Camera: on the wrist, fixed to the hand. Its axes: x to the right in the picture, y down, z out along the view.
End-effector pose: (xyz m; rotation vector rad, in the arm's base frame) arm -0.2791 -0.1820 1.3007 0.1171 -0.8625 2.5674
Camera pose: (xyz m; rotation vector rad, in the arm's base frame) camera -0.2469 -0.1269 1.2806 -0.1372 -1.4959 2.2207
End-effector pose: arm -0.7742 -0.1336 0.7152 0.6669 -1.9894 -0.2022
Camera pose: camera -0.7107 -0.1547 0.7134 0.3117 -1.7514 -0.6879
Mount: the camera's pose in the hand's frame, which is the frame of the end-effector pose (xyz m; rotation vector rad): -0.0130 -0.0418 -0.0506 -0.5515 0.0709 -0.0009
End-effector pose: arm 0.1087 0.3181 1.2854 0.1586 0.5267 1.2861
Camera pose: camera 0.1196 0.2849 1.2283 -0.3477 0.2161 1.3942
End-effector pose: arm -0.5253 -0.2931 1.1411 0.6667 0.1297 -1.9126
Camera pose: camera -0.5384 -0.2449 1.0965 0.3565 0.6744 -1.7414
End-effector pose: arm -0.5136 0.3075 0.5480 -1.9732 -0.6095 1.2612
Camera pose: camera -0.4735 0.3095 0.6016 -2.4457 -1.0033 1.0916
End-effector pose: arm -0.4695 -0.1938 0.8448 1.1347 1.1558 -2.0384
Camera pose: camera -0.4741 -0.1287 0.8595 0.9250 1.6191 -1.5370
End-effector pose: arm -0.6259 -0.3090 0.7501 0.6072 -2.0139 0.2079
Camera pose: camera -0.5608 -0.3210 0.7600 0.2444 -1.8869 -0.3168
